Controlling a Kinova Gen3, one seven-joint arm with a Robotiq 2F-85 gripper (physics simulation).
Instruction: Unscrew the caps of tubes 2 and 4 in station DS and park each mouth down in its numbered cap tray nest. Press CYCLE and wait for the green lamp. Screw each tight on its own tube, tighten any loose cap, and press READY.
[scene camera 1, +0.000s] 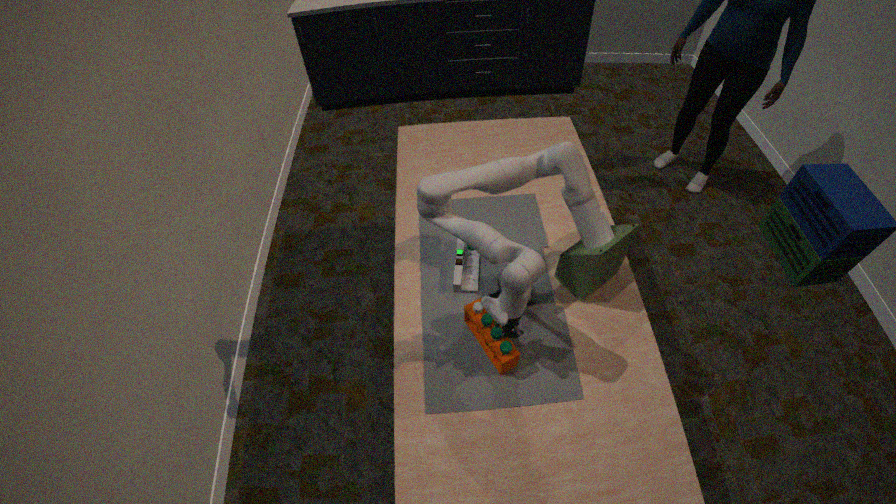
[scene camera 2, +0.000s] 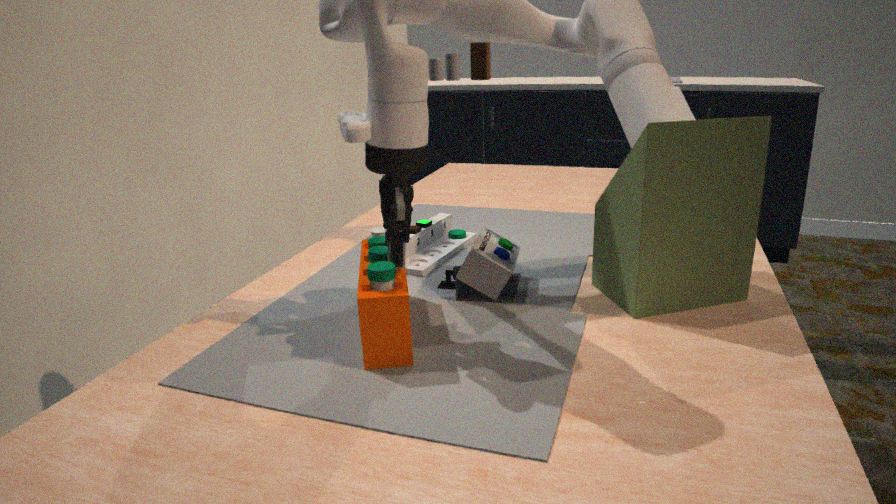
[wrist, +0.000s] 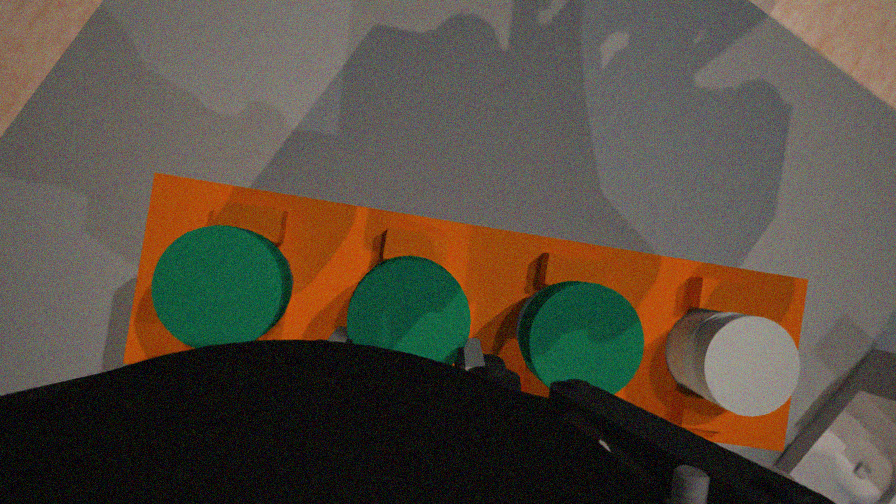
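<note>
The orange tube rack (scene camera 2: 383, 313) stands on the grey mat. Three tubes wear green caps (wrist: 219, 285) (wrist: 408, 307) (wrist: 582, 335). The end tube (wrist: 745, 363), nearest the tray, is uncapped with a white top. One green cap (scene camera 2: 456, 233) sits on the white cap tray (scene camera 2: 432, 247). The lamp (scene camera 2: 424, 221) glows green. My gripper (scene camera 2: 396, 247) points down, close beside the rack's right side near the middle caps. Its fingers look narrow in scene camera 2, and its black body hides them in the wrist view. I see no cap in it.
A tilted grey button box (scene camera 2: 488, 263) with green and blue buttons lies right of the tray. The arm's green pedestal (scene camera 2: 679, 213) stands at the mat's right edge. A person (scene camera 1: 733, 81) stands beyond the table near a dark cabinet (scene camera 1: 444, 50). Blue and green crates (scene camera 1: 827, 219) sit on the floor.
</note>
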